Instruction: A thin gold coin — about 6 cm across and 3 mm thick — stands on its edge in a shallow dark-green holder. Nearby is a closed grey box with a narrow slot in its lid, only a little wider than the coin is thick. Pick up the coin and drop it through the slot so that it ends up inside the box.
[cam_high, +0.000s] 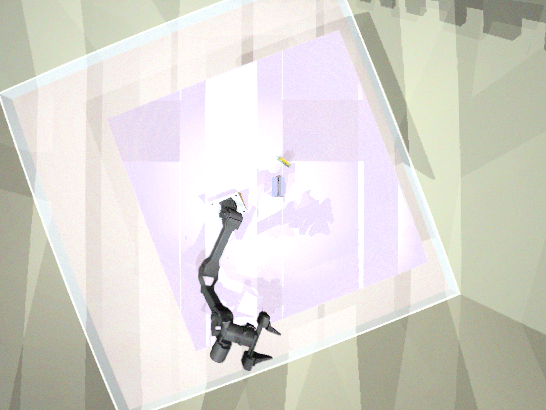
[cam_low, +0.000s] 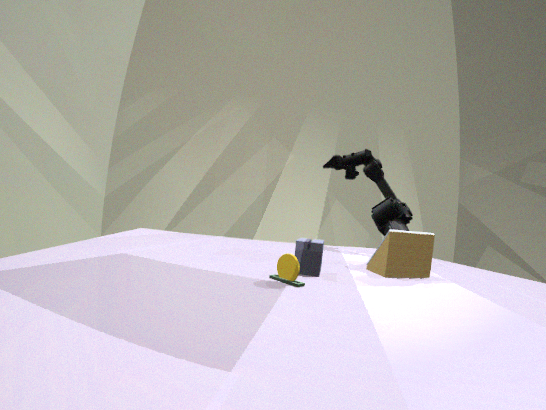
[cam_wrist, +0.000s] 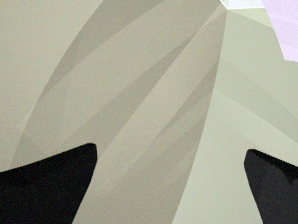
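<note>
The gold coin lies 650 mm to the left of my gripper tip, 340 mm below it and 340 mm ahead of it.
</note>
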